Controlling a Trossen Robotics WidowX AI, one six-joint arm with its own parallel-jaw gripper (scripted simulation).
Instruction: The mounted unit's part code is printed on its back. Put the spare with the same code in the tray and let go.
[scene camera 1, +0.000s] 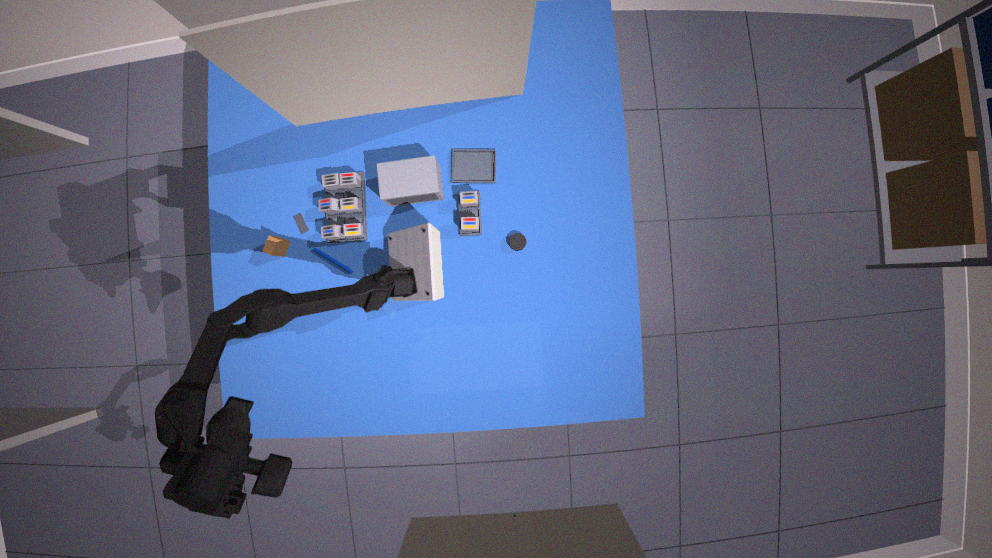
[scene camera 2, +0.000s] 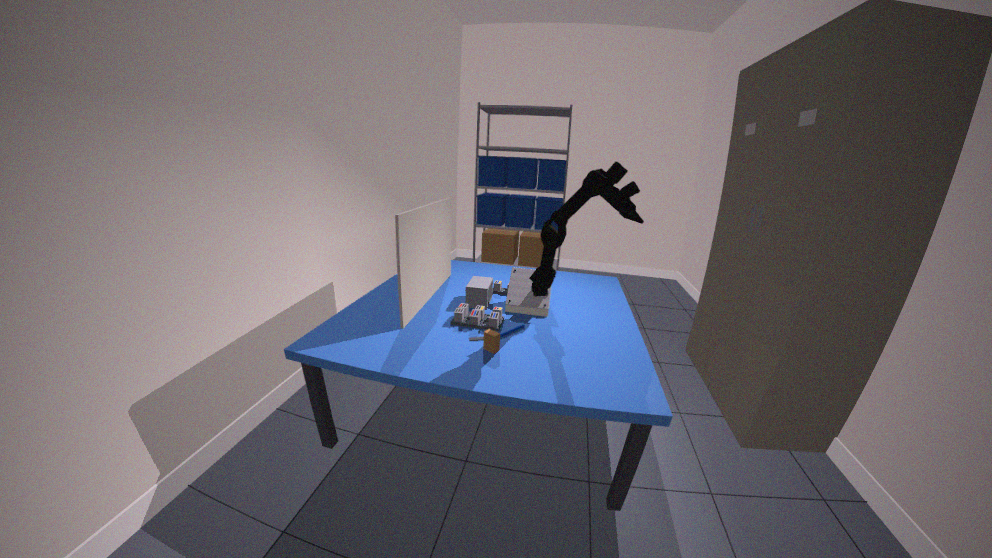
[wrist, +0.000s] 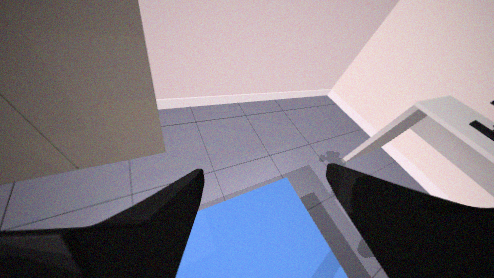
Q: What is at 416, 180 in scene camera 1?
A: A mounted unit.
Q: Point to my gripper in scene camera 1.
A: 229, 486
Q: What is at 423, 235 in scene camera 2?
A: A white panel.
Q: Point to my gripper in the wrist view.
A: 265, 172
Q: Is my gripper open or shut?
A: Open.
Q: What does my gripper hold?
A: Nothing.
